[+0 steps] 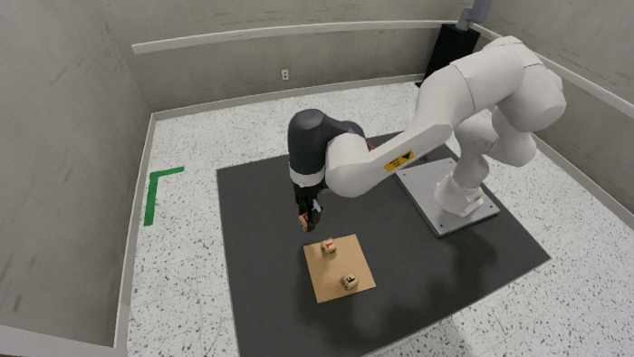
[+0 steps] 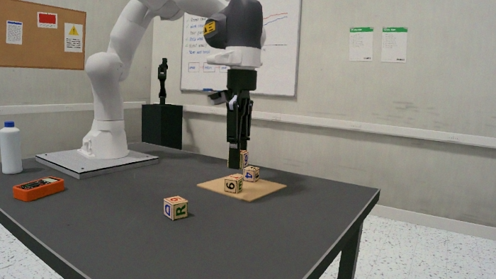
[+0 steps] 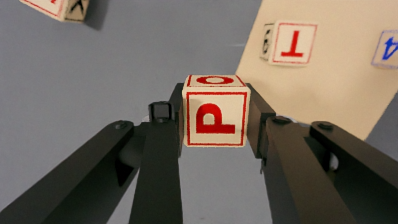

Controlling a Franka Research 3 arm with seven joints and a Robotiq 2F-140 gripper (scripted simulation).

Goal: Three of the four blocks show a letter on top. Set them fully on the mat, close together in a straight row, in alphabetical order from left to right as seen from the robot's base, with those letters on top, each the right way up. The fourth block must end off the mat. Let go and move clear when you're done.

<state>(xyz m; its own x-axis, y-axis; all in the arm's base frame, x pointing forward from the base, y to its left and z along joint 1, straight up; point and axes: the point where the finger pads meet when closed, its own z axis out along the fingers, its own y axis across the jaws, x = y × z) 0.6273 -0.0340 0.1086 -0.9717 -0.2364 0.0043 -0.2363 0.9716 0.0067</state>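
My gripper is now 140 mm to the right of the tan mat, 130 mm above it and 70 mm past it. The rest, counted from my hand: white bottle (700 mm behind, 310 mm to the right, 50 mm below); orange meter (420 mm behind, 330 mm to the right, 120 mm below); T block (110 mm below, 70 mm to the left, 60 mm behind).
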